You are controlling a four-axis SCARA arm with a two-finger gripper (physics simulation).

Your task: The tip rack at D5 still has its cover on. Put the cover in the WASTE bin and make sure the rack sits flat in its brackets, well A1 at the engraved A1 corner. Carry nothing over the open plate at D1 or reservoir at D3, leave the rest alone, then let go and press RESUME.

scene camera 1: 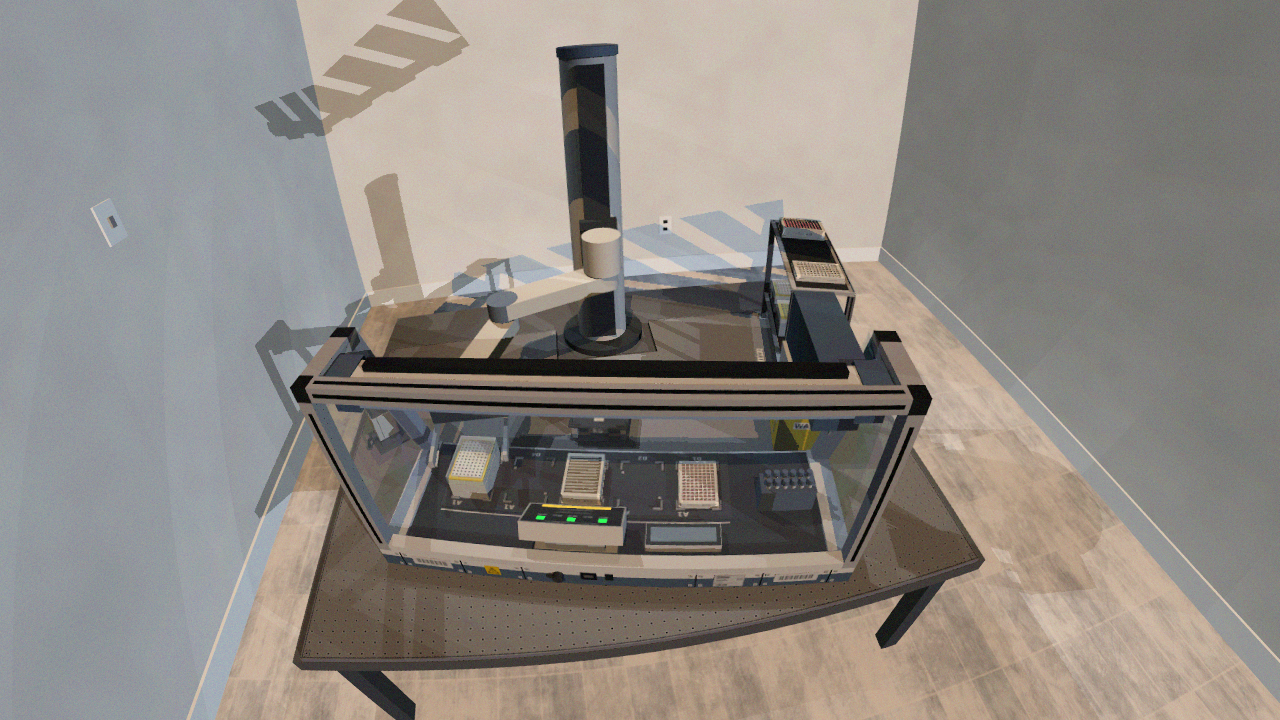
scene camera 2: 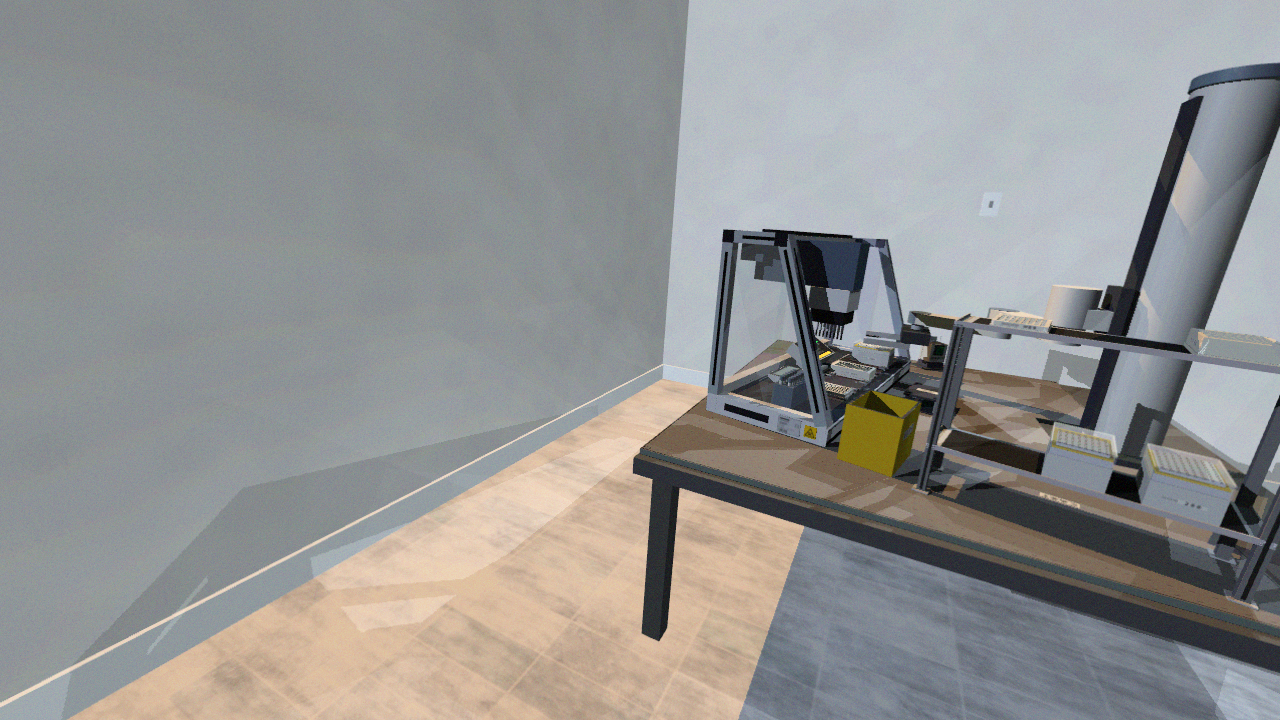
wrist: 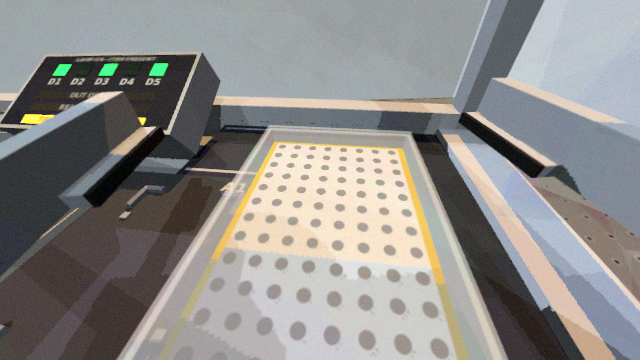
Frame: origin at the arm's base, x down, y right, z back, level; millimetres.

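Seen in the pictures: gripper, fingertip midpoint: (scene camera 1: 467, 461) (scene camera 2: 864, 336) (wrist: 317, 105); arm's base at its link origin: (scene camera 1: 602, 333).
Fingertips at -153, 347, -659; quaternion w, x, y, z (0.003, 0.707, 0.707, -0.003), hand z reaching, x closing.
Pixels of each thing's top centre, then the offset from my fingertips to it, as dx, dy, dz. "pt": a spot on its surface instead.
- clear cover at its top centre: (wrist: 329, 204) (scene camera 2: 874, 344) +24, +1, +38
- yellow WASTE bin at its top centre: (scene camera 2: 885, 402) +5, -797, +92
- reservoir at its top centre: (scene camera 1: 583, 474) (scene camera 2: 853, 366) +63, -243, -10
- shelf unit at a spot on its surface: (scene camera 2: 953, 385) pt -58, -782, +216
My gripper (scene camera 1: 471, 438) (wrist: 317, 105) is open, one finger on each side of the covered tip rack and apart from it. The white tip rack (scene camera 1: 473, 461) (wrist: 330, 200) stands at D5, its yellow border showing through the clear cover (wrist: 434, 200), which is on it. The engraved A1 (wrist: 233, 188) lies beside the rack's far left part in the wrist view. The brackets under the rack are hidden, so I cannot tell whether it sits flat. The yellow WASTE bin (scene camera 1: 792, 433) (scene camera 2: 877, 438) stands outside the frame. RESUME is not readable; my left finger partly hides the panel (scene camera 1: 571, 528) (wrist: 187, 90).
The reservoir (scene camera 1: 583, 476) at D3 and the open plate (scene camera 1: 698, 483) at D1 stand on the deck. A dark block (scene camera 1: 787, 489) stands beyond D1. Frame posts (scene camera 2: 719, 322) and a top beam (scene camera 1: 608, 394) surround the deck. A shelf unit (scene camera 2: 953, 385) stands beyond the bin.
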